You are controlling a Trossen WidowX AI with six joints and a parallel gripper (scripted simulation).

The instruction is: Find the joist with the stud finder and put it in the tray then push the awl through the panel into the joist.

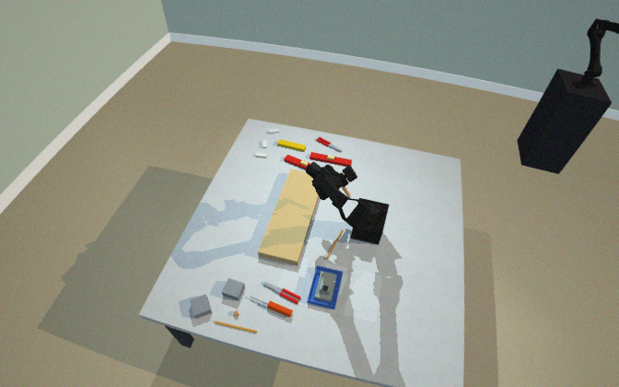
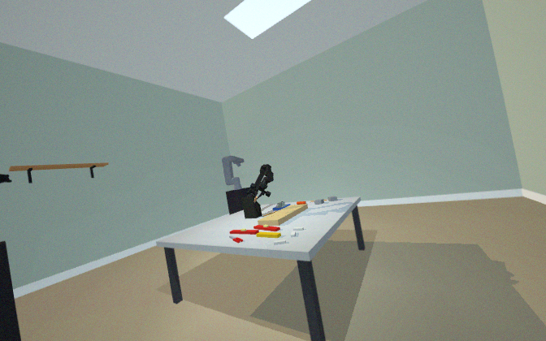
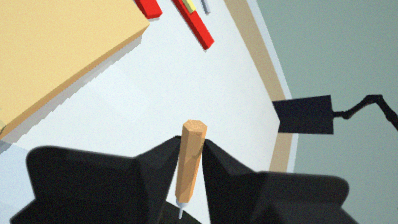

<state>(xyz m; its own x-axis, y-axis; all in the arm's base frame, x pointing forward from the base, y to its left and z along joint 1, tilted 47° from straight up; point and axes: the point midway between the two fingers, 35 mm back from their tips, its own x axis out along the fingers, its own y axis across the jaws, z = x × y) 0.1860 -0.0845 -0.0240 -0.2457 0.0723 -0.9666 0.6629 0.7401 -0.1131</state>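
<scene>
The awl lies 40 mm behind my gripper tip, 30 mm to the left of it and 20 mm below it. Also, from my gripper tip: blue tray: 430 mm to the left, 170 mm below, 40 mm behind; square indicator: 460 mm to the left, 120 mm below, 50 mm behind; stud finder: 440 mm to the left, 140 mm below, 50 mm behind.
</scene>
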